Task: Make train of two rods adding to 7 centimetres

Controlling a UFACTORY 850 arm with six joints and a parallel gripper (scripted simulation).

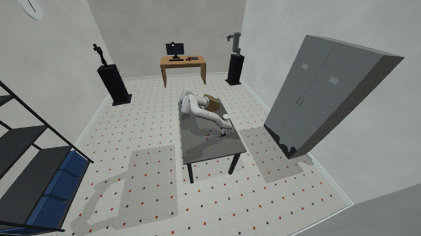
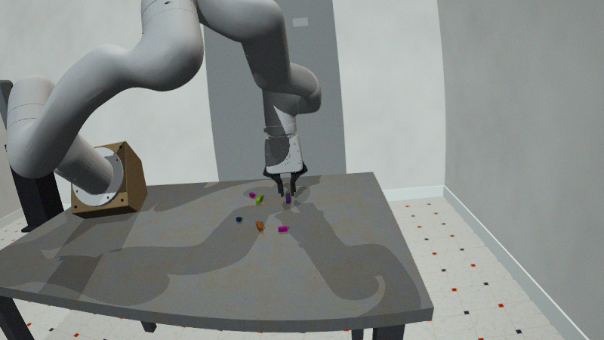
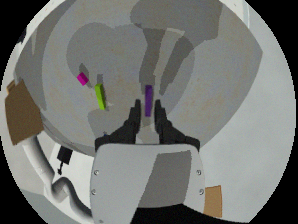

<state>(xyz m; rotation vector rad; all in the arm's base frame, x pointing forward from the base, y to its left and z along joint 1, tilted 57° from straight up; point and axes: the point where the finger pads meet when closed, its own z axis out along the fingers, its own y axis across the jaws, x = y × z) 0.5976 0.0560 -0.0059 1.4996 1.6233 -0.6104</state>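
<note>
The purple rod lies 30 mm below my hand. The rest, counted from my hand: lime rod 80 mm behind, 20 mm to the left, 30 mm below; then blue rod 130 mm behind, 120 mm to the right, 30 mm below; then orange rod 80 mm behind, 170 mm to the right, 30 mm below.
</note>
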